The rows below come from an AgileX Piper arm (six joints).
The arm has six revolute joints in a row. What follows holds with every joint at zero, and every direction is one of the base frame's. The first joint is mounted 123.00 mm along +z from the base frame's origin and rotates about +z. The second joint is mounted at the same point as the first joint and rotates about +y. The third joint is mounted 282.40 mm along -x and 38.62 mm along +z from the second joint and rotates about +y. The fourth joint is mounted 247.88 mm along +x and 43.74 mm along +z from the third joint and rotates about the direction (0.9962, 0, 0.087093). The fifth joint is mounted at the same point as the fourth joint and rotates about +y. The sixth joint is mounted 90.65 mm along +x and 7.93 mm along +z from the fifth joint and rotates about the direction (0.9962, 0, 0.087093). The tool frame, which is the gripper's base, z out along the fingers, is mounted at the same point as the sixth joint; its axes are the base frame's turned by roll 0.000, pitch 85.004 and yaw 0.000 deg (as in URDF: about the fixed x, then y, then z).
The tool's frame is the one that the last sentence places.
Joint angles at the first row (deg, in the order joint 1, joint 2, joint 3, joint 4, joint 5, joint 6):
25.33 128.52 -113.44 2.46 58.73 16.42
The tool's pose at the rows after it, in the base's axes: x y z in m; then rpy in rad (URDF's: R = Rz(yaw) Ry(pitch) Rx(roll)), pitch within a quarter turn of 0, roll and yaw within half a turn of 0:
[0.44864, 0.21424, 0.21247, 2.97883, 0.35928, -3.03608]
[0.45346, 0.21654, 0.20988, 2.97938, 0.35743, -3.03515]
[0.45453, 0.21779, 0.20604, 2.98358, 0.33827, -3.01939]
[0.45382, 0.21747, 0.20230, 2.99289, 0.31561, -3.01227]
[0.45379, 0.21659, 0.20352, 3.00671, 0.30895, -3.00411]
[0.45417, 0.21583, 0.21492, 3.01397, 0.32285, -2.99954]
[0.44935, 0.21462, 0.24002, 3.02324, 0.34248, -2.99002]
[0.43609, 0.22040, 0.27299, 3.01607, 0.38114, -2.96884]
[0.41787, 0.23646, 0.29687, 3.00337, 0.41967, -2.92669]
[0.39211, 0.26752, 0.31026, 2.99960, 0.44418, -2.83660]
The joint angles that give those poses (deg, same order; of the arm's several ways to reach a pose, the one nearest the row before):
25.11 130.09 -116.06 2.68 58.59 16.42
25.11 131.70 -118.46 2.68 59.50 16.42
25.11 132.69 -119.58 3.13 60.78 15.54
25.11 133.12 -119.73 3.11 61.89 15.35
25.11 133.25 -120.32 2.52 62.95 15.26
25.11 132.85 -122.10 1.90 64.49 15.26
25.35 131.03 -124.32 1.08 67.59 15.26
26.67 127.87 -125.76 0.82 69.96 15.26
29.36 125.15 -126.02 0.82 70.64 15.26
34.16 123.52 -126.02 0.82 70.87 14.76

